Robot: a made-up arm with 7 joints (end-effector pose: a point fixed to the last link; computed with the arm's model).
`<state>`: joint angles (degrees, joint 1 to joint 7).
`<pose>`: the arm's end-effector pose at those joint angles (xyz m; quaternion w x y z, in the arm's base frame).
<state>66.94 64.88 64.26 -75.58 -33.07 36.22 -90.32</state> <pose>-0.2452 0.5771 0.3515 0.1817 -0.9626 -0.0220 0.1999</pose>
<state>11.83 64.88 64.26 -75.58 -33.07 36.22 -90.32</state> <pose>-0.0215 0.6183 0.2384 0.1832 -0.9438 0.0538 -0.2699</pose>
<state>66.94 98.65 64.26 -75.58 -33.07 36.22 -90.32</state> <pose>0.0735 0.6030 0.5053 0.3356 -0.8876 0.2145 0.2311</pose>
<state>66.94 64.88 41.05 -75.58 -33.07 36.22 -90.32</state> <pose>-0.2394 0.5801 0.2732 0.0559 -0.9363 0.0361 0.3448</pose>
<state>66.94 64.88 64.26 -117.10 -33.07 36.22 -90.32</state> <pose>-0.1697 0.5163 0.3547 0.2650 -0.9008 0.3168 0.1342</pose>
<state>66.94 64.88 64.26 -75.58 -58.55 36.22 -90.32</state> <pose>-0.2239 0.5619 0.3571 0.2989 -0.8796 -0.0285 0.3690</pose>
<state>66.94 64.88 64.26 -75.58 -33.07 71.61 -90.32</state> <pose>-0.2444 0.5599 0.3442 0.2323 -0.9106 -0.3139 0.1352</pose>
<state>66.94 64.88 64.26 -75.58 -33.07 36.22 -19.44</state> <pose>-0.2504 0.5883 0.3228 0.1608 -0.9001 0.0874 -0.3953</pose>
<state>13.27 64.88 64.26 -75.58 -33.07 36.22 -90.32</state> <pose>-0.0284 0.6182 0.2385 0.1837 -0.9471 0.0519 -0.2580</pose>
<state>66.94 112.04 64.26 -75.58 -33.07 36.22 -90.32</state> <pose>0.2020 0.5586 0.5474 0.3893 -0.8362 0.3043 0.2381</pose>
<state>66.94 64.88 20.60 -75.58 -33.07 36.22 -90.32</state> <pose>-0.2541 0.5658 0.2071 0.0570 0.8814 -0.0862 -0.4609</pose>
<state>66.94 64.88 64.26 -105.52 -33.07 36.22 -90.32</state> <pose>-0.1860 0.5386 0.3543 0.2449 -0.9304 0.2246 0.1547</pose>
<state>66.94 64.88 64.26 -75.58 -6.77 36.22 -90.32</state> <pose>-0.2624 0.5905 0.3345 0.0515 -0.9985 -0.0142 0.0152</pose>
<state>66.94 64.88 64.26 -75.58 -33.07 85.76 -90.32</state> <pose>-0.2412 0.5542 0.3405 0.2465 -0.8652 -0.4237 0.1053</pose>
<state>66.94 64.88 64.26 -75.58 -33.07 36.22 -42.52</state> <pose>-0.2530 0.5847 0.3326 0.1751 -0.9610 0.0535 -0.2072</pose>
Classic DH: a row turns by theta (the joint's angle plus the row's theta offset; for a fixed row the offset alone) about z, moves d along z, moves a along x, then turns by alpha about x. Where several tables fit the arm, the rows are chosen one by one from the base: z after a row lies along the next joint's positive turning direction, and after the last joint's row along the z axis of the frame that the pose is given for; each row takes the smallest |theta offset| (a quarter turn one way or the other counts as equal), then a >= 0, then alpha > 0; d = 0 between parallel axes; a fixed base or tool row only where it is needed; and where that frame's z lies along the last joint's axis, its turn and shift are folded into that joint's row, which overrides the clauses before.
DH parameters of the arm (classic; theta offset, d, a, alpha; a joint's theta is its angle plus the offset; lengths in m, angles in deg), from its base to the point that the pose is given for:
base (fixed): 0 0.3055 -0.018 -70
joint 1: -90 0.026 0.0304 -90
joint 2: 70 0.006 0.024 90
joint 3: 90 -0.517 0.074 -90
joint 4: 0 -0.016 -0.016 90
joint 5: 0 -0.143 -0.022 -90
joint 6: 0 0.024 -0.005 90
joint 7: -90 -0.007 0.025 -90
tool (fixed): 180 -0.01 0 0

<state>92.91 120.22 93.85 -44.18 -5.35 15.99 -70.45</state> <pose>0.2276 0.6222 0.5360 0.1305 -0.9264 0.3456 -0.0728</pose>
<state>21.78 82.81 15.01 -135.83 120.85 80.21 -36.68</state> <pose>0.0704 0.4624 0.2102 0.8602 0.4492 0.2413 -0.0051</pose>
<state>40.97 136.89 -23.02 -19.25 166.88 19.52 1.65</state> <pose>0.2308 0.5777 0.6142 0.2351 -0.0080 -0.0026 0.9719</pose>
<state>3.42 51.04 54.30 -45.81 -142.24 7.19 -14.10</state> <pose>0.0685 0.5739 0.0641 0.0673 -0.9782 0.1922 0.0417</pose>
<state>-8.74 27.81 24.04 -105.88 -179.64 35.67 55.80</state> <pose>0.2610 0.2663 -0.0162 0.2631 -0.4684 0.7163 -0.4454</pose>
